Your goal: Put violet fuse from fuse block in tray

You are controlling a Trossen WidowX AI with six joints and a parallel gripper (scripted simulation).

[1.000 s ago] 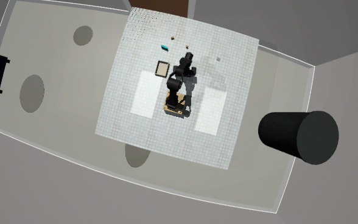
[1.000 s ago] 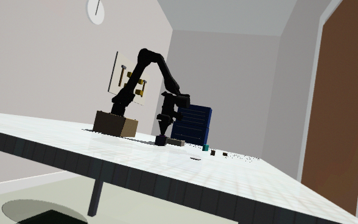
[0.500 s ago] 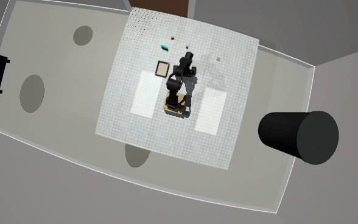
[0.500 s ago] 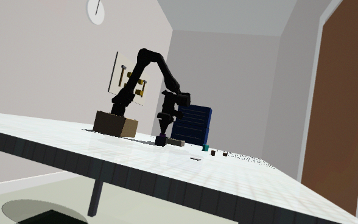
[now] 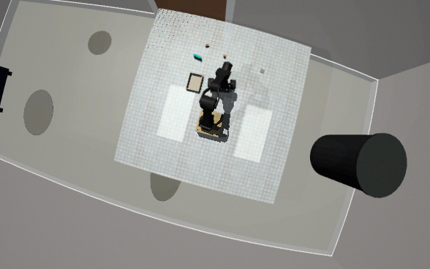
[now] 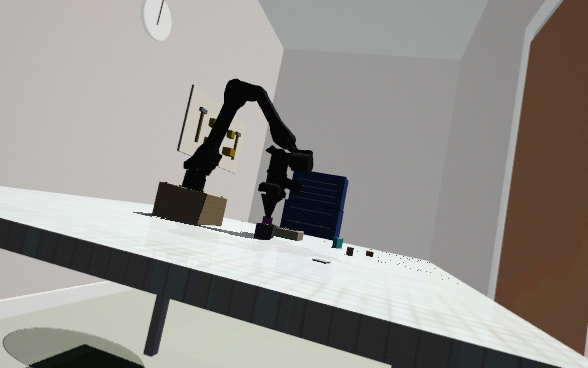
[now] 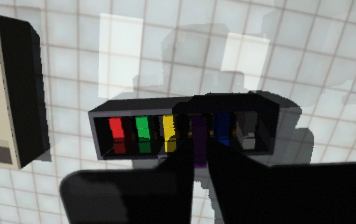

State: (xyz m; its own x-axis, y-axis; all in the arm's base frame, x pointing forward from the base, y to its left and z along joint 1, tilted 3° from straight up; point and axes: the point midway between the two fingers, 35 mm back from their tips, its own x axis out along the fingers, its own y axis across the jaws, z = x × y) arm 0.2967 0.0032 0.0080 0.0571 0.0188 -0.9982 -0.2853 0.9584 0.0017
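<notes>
Right now the blue fuse is 2 cm to the right of my gripper tip and 3 cm below it. Round my gripper tip: yellow fuse (1 cm behind, 2 cm to the left, 3 cm below); then green fuse (1 cm behind, 4 cm to the left, 3 cm below); then violet fuse (1 cm below).
</notes>
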